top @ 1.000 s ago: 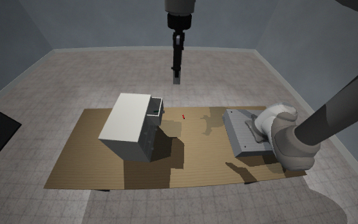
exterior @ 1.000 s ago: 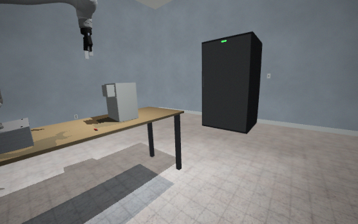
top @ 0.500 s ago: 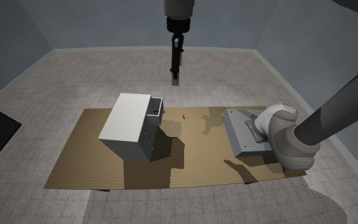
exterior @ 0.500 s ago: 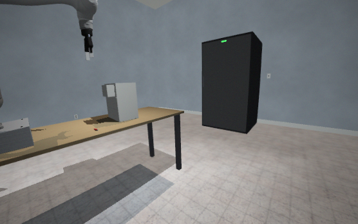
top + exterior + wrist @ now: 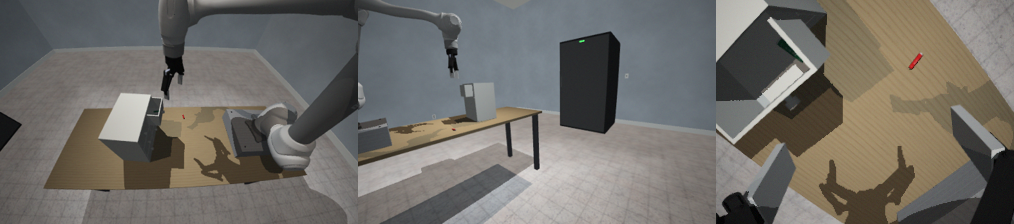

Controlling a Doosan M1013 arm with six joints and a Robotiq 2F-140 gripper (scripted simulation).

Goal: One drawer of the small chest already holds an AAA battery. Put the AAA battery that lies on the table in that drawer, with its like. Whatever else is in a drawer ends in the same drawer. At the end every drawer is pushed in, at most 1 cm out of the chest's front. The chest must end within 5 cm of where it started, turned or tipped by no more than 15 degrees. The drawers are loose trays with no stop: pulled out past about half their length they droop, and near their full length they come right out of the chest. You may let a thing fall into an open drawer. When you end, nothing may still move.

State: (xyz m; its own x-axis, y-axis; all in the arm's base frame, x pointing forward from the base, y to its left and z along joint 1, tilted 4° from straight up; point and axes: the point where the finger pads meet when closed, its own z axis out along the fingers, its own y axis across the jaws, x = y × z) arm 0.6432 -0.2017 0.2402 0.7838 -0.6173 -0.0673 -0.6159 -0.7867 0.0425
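The red AAA battery is 10 cm behind my hand, 8 cm to the right of it and 38 cm below it. From my hand the other things lie so: dark green battery: 11 cm ahead, 2 cm to the left, 15 cm below.
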